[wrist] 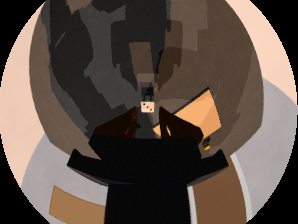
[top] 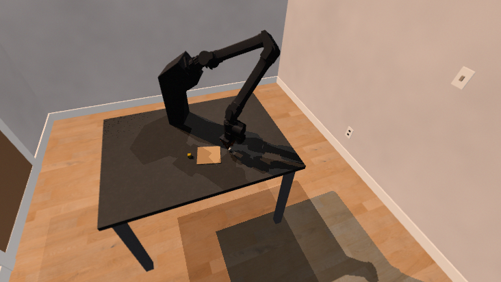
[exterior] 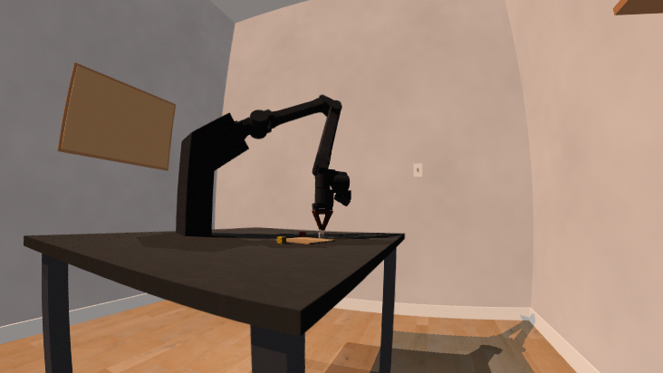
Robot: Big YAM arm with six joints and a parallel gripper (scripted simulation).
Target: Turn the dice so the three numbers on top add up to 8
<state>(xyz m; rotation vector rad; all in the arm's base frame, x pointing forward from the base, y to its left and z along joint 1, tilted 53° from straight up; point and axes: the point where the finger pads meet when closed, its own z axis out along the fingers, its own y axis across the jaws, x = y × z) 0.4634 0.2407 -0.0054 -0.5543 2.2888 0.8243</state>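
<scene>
My gripper is now 30 mm above the white die. Round my hand: yellow die: 240 mm to the right, 30 mm below; tan mat: 130 mm to the right, 40 mm below, 10 mm ahead; red die: 80 mm behind, 30 mm below, 10 mm to the right.
</scene>
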